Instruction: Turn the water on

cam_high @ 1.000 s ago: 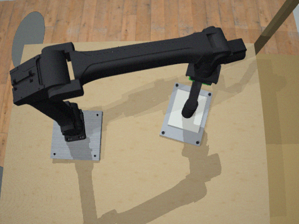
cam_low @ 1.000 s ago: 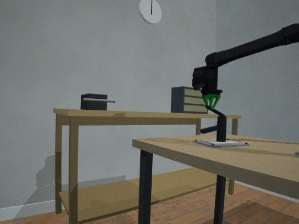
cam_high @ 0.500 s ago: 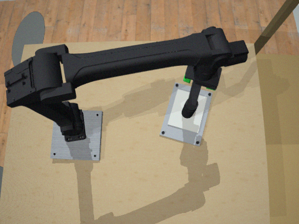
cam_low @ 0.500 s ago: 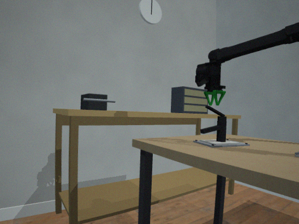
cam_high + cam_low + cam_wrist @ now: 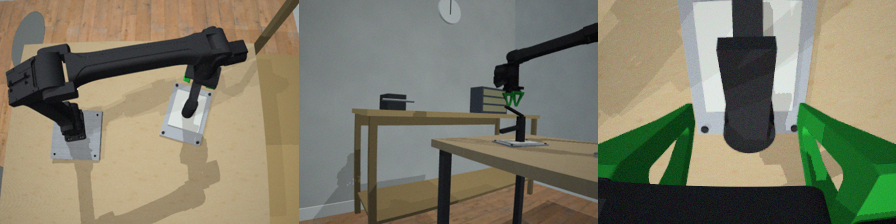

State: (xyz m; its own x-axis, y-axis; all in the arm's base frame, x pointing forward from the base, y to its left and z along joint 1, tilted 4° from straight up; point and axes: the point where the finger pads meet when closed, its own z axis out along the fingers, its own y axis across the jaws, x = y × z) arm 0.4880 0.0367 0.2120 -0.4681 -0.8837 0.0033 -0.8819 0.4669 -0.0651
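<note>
My gripper is now 1 cm to the left of the lever and 3 cm above it.
</note>
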